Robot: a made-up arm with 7 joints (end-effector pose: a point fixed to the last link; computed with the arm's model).
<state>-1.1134 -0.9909 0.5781 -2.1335 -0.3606 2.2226 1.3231</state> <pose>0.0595 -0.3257 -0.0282 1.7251 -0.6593 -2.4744</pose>
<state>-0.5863 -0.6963 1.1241 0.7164 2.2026 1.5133 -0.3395</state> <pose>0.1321 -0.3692 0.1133 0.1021 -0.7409 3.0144</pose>
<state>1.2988 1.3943 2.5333 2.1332 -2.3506 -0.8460 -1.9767</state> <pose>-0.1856 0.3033 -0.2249 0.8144 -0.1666 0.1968</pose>
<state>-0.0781 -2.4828 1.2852 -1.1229 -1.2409 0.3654 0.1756</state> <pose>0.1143 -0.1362 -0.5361 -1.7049 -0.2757 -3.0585</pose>
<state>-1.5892 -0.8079 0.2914 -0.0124 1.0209 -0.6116 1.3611</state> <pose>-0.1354 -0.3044 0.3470 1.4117 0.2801 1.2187</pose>
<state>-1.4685 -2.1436 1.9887 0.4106 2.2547 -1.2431 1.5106</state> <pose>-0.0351 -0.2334 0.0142 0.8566 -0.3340 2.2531</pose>
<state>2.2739 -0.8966 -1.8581 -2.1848 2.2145 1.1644 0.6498</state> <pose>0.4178 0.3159 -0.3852 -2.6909 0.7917 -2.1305</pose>
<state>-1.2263 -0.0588 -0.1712 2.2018 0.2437 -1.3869 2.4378</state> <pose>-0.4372 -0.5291 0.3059 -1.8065 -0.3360 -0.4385</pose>
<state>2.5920 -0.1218 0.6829 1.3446 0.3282 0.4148 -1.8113</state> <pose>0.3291 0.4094 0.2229 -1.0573 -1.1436 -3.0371</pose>
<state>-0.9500 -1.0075 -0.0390 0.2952 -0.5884 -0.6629 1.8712</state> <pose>-0.6168 -0.4133 -0.0705 -2.3343 -0.8644 -1.0465</pose>
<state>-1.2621 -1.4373 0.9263 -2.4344 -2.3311 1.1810 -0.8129</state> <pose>0.1358 -0.4787 -0.5667 -2.1763 -0.4892 -2.6071</pose>
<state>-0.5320 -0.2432 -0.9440 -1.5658 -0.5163 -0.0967 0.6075</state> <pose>-0.4537 0.3208 0.0769 -0.4218 0.3006 -0.3807</pose>
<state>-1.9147 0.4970 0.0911 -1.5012 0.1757 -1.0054 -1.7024</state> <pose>-0.1573 0.0199 0.1199 2.2925 0.5315 -0.0608</pose>
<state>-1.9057 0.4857 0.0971 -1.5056 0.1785 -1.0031 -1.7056</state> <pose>-0.1550 0.0182 0.1201 2.2902 0.5400 -0.0729</pose>
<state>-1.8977 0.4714 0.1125 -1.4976 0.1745 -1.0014 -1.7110</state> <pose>-0.1513 0.0190 0.1235 2.3063 0.5637 -0.0787</pose>
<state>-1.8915 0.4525 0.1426 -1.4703 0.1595 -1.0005 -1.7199</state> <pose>-0.1450 0.0236 0.1321 2.3529 0.6107 -0.0729</pose>
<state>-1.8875 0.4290 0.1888 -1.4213 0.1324 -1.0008 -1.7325</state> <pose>-0.1345 0.0314 0.1466 2.4382 0.6809 -0.0489</pose>
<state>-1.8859 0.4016 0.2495 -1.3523 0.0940 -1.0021 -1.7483</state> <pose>-0.1178 0.0404 0.1670 2.5689 0.7674 0.0013</pose>
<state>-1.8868 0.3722 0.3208 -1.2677 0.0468 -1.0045 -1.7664</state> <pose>-0.0937 0.0478 0.1913 2.7496 0.8574 0.0860</pose>
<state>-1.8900 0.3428 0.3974 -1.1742 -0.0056 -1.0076 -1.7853</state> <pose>-0.0625 0.0512 0.2161 2.9788 0.9358 0.2087</pose>
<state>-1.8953 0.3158 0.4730 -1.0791 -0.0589 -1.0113 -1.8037</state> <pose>-0.0267 0.0498 0.2380 -3.0441 0.9899 0.3591</pose>
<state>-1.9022 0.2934 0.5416 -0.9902 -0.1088 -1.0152 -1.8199</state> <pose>0.0093 0.0445 0.2543 -2.7878 1.0162 0.5102</pose>
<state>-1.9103 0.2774 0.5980 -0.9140 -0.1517 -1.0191 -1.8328</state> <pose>0.0409 0.0376 0.2647 -2.5730 1.0210 0.6334</pose>
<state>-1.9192 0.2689 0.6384 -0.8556 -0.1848 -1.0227 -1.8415</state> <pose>0.0645 0.0319 0.2706 -2.4213 1.0151 0.7154</pose>
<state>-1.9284 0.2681 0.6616 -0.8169 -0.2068 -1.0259 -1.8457</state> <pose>0.0784 0.0292 0.2738 -2.3353 1.0068 0.7580</pose>
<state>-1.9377 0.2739 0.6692 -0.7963 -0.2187 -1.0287 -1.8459</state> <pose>0.0833 0.0300 0.2760 -2.3041 0.9996 0.7711</pose>
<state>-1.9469 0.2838 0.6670 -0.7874 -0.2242 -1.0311 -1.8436</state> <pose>0.0823 0.0332 0.2776 -2.3060 0.9937 0.7676</pose>
